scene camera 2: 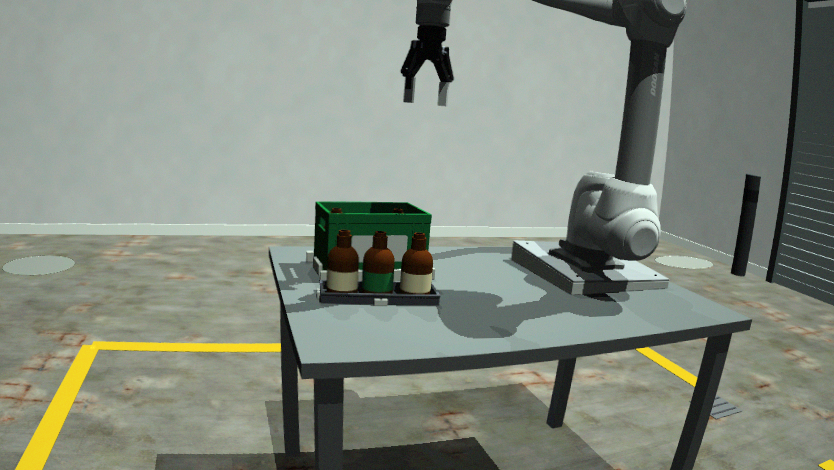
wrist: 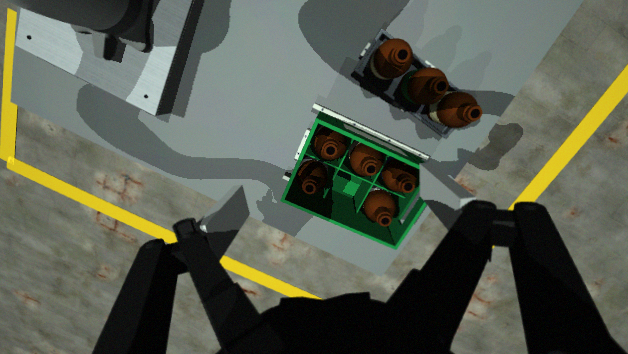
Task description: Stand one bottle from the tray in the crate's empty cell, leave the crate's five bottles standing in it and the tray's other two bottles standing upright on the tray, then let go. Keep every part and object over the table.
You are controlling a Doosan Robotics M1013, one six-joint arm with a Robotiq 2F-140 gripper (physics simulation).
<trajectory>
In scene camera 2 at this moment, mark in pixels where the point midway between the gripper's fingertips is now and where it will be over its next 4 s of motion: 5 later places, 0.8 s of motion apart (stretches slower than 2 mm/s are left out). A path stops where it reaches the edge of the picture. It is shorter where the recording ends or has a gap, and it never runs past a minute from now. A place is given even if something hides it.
My gripper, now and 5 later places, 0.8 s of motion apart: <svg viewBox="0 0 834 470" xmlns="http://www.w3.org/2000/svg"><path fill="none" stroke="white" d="M426 104L435 124L438 171L391 176L388 219L386 231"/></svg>
</trajectory>
